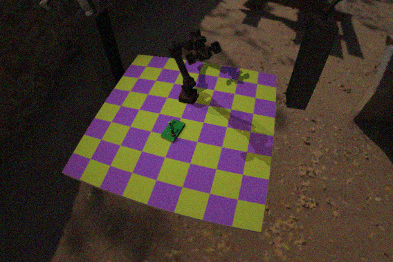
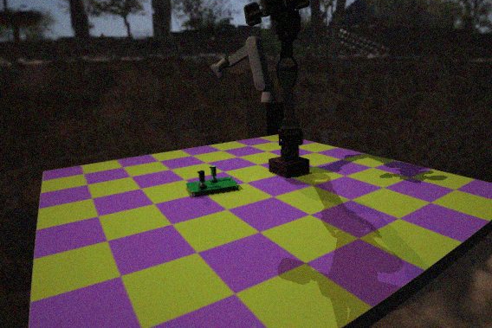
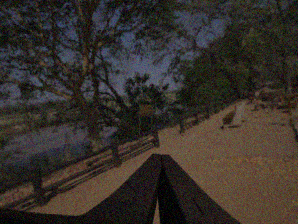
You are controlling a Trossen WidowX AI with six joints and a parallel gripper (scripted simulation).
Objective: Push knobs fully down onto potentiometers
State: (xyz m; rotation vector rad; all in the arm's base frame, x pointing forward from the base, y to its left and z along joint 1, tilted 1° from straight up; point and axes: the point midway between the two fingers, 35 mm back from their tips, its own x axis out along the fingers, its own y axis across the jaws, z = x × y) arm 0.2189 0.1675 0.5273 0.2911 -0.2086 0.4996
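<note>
My gripper tip is now 53 cm above the green knob, 25 cm to the left of it and 4 cm short of it. The rest, counted from my gripper tip: dark knob 52 cm below, 21 cm to the right, 10 cm ahead.
</note>
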